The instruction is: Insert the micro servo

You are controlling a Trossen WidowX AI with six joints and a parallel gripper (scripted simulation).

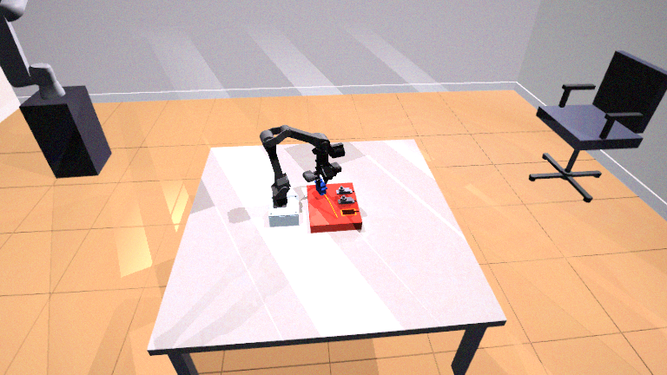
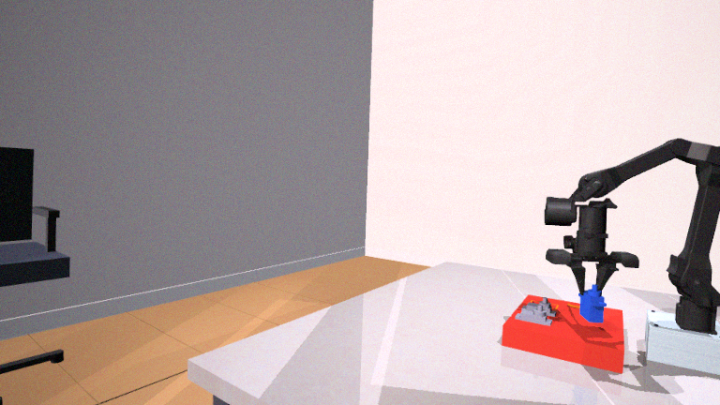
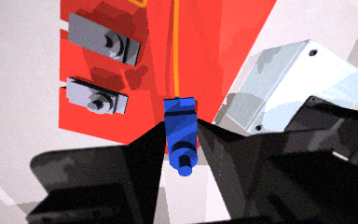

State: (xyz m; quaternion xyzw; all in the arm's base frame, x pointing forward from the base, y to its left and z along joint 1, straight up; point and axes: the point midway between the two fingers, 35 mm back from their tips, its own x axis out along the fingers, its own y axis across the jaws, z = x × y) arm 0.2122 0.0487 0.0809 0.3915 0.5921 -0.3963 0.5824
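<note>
Now: gripper tip 100 mm above the red deck and 50 mm to the left of it.
</note>
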